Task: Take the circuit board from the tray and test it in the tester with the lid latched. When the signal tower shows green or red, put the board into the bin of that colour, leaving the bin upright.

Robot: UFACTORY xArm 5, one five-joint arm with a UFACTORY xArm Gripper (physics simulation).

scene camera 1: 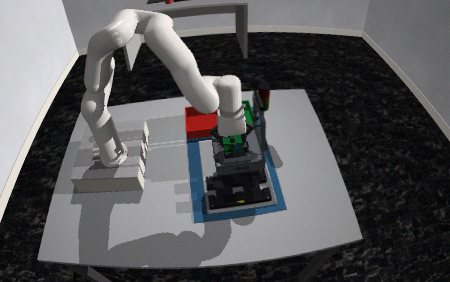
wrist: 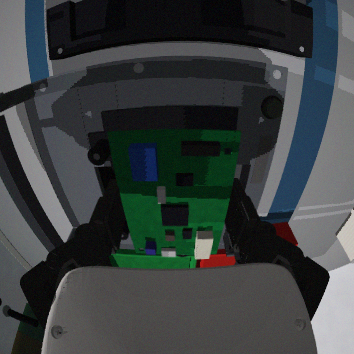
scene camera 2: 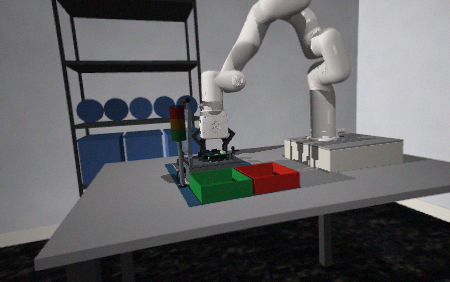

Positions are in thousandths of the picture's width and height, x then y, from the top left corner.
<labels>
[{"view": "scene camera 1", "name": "gripper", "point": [517,512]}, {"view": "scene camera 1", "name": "red bin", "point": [441,441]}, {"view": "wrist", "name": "gripper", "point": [493,549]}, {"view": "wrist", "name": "green circuit board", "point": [496,518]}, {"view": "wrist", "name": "green bin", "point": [349,727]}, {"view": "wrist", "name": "red bin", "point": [620,733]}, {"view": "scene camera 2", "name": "gripper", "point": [477,551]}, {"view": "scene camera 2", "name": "green bin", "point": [468,661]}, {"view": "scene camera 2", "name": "red bin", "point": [594,629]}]
</labels>
